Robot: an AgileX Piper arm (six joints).
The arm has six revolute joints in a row. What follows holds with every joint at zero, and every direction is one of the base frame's. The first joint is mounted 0.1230 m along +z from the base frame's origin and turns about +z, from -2.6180 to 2.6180 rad. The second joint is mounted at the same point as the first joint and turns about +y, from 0.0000 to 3.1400 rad. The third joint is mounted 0.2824 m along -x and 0.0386 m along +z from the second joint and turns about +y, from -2.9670 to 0.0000 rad. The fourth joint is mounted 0.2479 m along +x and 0.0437 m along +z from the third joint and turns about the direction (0.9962, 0, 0.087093), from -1.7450 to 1.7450 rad. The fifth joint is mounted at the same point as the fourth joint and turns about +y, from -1.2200 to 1.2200 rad. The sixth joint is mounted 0.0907 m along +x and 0.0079 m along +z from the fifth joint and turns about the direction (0.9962, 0, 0.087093), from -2.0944 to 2.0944 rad. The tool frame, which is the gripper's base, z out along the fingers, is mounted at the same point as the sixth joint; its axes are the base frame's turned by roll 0.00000, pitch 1.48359 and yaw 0.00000 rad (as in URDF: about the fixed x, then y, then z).
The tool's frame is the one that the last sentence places.
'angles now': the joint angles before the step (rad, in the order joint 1, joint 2, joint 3, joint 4, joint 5, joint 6). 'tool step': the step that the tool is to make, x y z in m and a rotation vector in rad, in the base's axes. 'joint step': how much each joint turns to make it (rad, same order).
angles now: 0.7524, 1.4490, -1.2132, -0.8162, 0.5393, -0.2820
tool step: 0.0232, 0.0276, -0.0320, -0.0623, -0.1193, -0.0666
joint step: 0.0482, 0.1478, -0.0014, -0.4792, 0.0304, 0.4436
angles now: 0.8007, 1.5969, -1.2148, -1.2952, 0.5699, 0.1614
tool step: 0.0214, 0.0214, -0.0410, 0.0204, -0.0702, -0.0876
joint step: 0.0206, 0.1569, -0.0055, -0.3184, 0.0902, 0.3936
